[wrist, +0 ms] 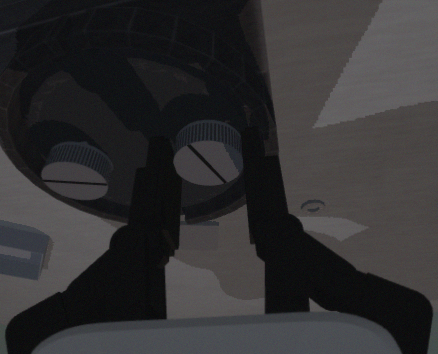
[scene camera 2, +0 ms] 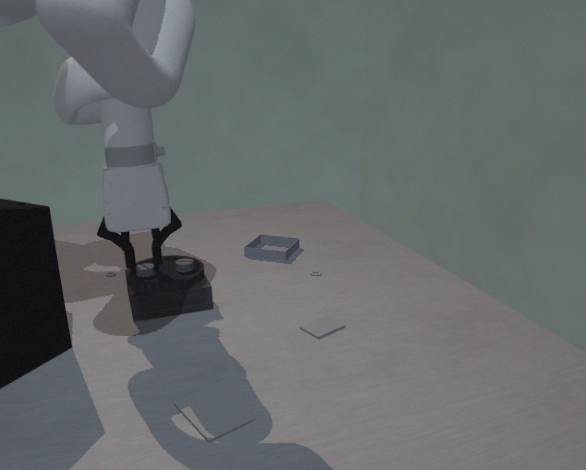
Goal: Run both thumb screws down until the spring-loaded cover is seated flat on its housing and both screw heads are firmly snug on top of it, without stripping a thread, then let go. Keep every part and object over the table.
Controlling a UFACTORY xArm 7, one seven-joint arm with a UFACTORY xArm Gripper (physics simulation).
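Frame: origin at the arm's base, x right, y back, z down, level; centimetres.
Seen in the pictures: gripper, fingertip midpoint: [wrist: 208, 153] [scene camera 2: 145, 270].
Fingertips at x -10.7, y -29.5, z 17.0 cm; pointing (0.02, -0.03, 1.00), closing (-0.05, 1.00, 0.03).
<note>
Pixels of each thing's middle, then the offset from my fingertips to it. "spot": a spot on its surface instead. Level surfaces: height alone.
- dark housing, body centre: [wrist: 149, 118] [scene camera 2: 166, 284] dy -3.2, dx -0.2, dz +3.0 cm
- dark cover, body centre: [wrist: 145, 137] [scene camera 2: 166, 276] dy -3.2, dx -0.2, dz +1.7 cm
- grey thumb screw, body centre: [wrist: 209, 135] [scene camera 2: 146, 276] dy +0.0, dx +0.0, dz +1.1 cm
- shallow blue-grey tray, body centre: [scene camera 2: 272, 247] dy -26.4, dx -17.6, dz +4.8 cm
- flat tile, body centre: [scene camera 2: 322, 326] dy -24.2, dx +16.9, dz +5.6 cm
- table, its level: dz +5.8 cm
- thin flat square's edge, surface spot: [scene camera 2: 232, 429] spot: dy -6.8, dx +35.2, dz +5.6 cm
The dark housing [scene camera 2: 172, 303] stands on the table, its round rim around the dark cover [scene camera 2: 166, 273] [wrist: 55, 102]. One grey thumb screw [scene camera 2: 146, 271] [wrist: 207, 162] has a knurled side and a slotted top; it is the left one in the scene view. The other thumb screw [scene camera 2: 185, 265] [wrist: 76, 175] stands apart from the fingers. My gripper [scene camera 2: 144, 264] [wrist: 208, 153] points down and is shut on the first screw's head, one finger against each side. Both heads stand above the cover's surface; the undersides and any gap beneath the cover are hidden in shadow.
A large black block [scene camera 2: 30, 290] stands at the left. A shallow blue-grey tray [scene camera 2: 267, 253] [wrist: 42, 256] lies right of the housing. A flat tile [scene camera 2: 322, 326] and small rings lie on the table [scene camera 2: 425, 360]. A thin flat square's edge [scene camera 2: 232, 429] shows near the front.
</note>
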